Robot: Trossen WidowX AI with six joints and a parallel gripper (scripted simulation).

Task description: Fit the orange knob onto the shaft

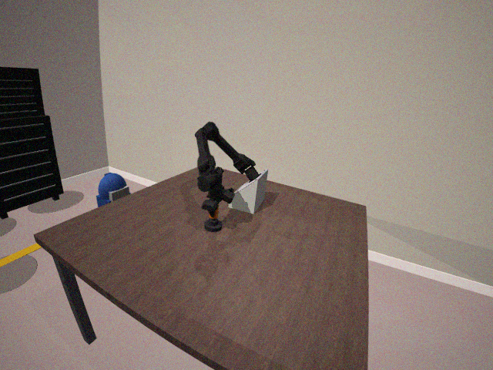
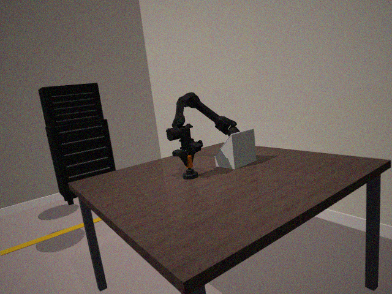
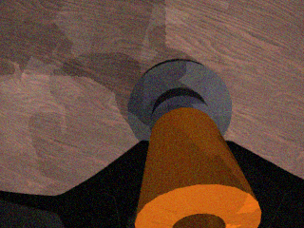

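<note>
The orange knob lies 20 mm above my gripper tip. Round my gripper tip: round dark pedestal 40 mm below.
</note>
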